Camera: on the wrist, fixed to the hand. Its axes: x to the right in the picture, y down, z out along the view.
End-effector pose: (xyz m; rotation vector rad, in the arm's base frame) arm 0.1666 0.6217 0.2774 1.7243 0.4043 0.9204
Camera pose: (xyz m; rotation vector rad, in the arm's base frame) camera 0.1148 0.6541 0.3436 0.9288 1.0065 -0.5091
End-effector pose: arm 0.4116 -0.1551 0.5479 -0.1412 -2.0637 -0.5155
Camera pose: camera 0.4758 -0.1318 0.6067 1.3807 -2.2282 -1.6900
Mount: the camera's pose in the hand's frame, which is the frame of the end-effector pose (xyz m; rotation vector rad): 0.0134 0.0583 -0.0674 -0.2074 -0.4697 -1.5063
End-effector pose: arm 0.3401 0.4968 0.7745 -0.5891 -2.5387 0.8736
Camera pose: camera 0.3767 0.5779 0.7889 1.4846 -2.4492 0.1335
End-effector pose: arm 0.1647 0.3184 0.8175 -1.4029 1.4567 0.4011
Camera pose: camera 0.0874 0.2725 0.8114 -1.9700 -0.2240 -0.1217
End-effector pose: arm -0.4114 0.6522 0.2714 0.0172 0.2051 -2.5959
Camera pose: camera -0.3950 0.6060 0.1958 0.6789 -0.2251 2.0951
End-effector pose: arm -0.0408 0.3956 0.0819 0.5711 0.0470 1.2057
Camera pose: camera -0.1086 0.4476 0.0532 0.4370 -0.0474 -0.3929
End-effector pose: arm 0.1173 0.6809 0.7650 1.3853 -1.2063 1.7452
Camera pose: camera 0.0351 0.7173 0.7583 1.8101 -0.2068 0.2434
